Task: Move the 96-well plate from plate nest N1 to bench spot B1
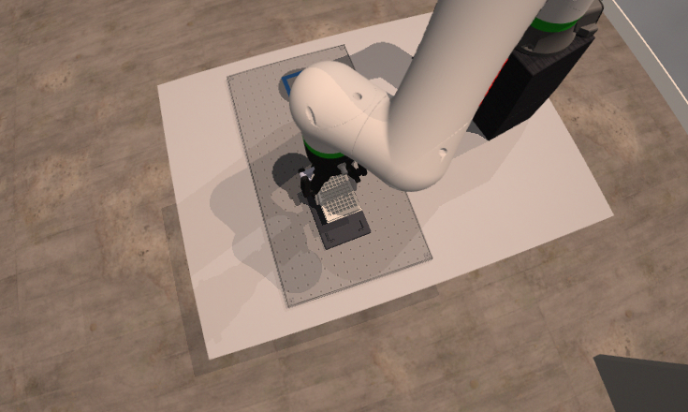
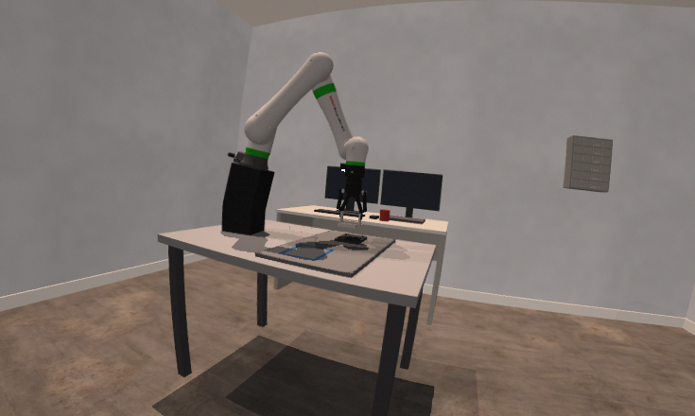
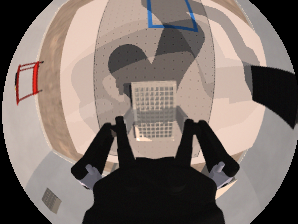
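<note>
Right now my hand is 100 mm above the dark plate nest N1 and 30 mm to the right of it. From my hand the other things lie so: white 96-well plate (20 mm below).
</note>
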